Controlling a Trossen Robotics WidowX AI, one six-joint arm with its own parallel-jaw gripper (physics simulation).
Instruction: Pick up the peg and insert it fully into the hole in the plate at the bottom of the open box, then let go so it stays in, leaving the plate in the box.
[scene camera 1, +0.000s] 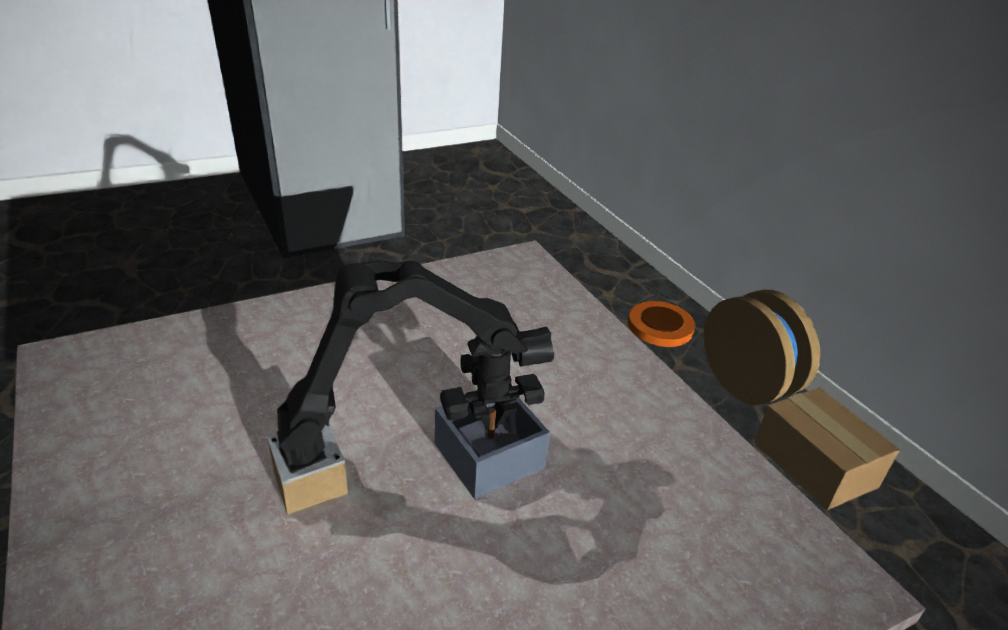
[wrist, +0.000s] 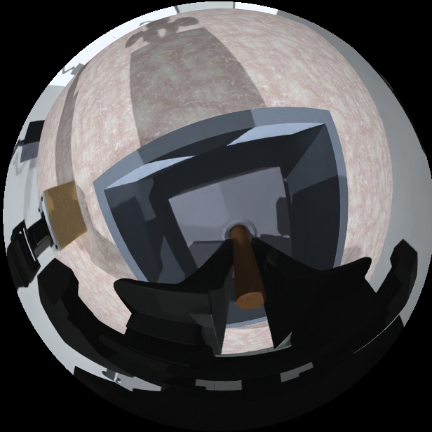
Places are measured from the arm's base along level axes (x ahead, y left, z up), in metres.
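Where they show: gripper, fingertip midpoint: (scene camera 1: 490, 428); arm's base at its link origin: (scene camera 1: 302, 453).
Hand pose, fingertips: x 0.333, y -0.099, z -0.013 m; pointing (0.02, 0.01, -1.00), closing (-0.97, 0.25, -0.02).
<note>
Things, the pixels of their centre, and the offset from my fingertips. Level surfaces: height alone.
- brown peg at the middle of its body: (scene camera 1: 491, 425) dx -0.001, dy -0.002, dz +0.009 m
- blue-grey box at the middle of its body: (scene camera 1: 490, 438) dx +0.000, dy -0.001, dz -0.026 m
- table top at its surface level: dz -0.075 m
The brown peg (scene camera 1: 492, 421) (wrist: 246, 270) is held between the fingers of my gripper (scene camera 1: 493, 417) (wrist: 241, 244), which is shut on it inside the open box. The peg points down, and its lower end is at the hole's raised ring (wrist: 253, 229) in the plate; how deep it sits cannot be told. The grey plate (wrist: 220, 200) lies at the bottom of the blue-grey box (scene camera 1: 511, 464) (wrist: 341, 210). The fingers hide the near part of the plate and box in the wrist view.
The box walls stand around the fingers. The arm's base block (scene camera 1: 315, 486) (wrist: 67, 215) stands on the table top (scene camera 1: 185, 549) left of the box. An orange ring (scene camera 1: 661, 340), a spool (scene camera 1: 747, 349) and a cardboard box (scene camera 1: 825, 445) are beyond the table's right edge.
</note>
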